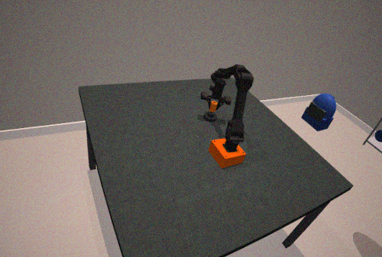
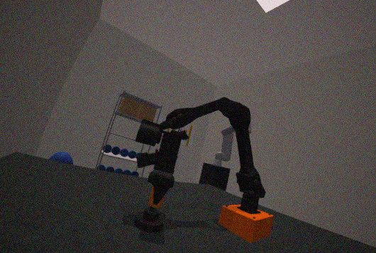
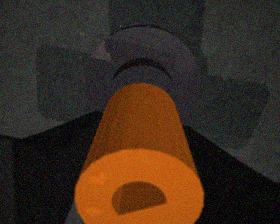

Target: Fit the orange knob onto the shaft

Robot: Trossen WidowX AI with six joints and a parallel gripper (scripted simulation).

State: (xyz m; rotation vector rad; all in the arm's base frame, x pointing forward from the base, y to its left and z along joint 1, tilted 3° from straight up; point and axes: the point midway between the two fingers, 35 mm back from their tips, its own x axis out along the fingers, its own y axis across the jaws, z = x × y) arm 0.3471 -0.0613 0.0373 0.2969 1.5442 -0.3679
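Right now the orange knob is 2 cm above my gripper tip. The rest, counted from my gripper tip: round pedestal 4 cm below.
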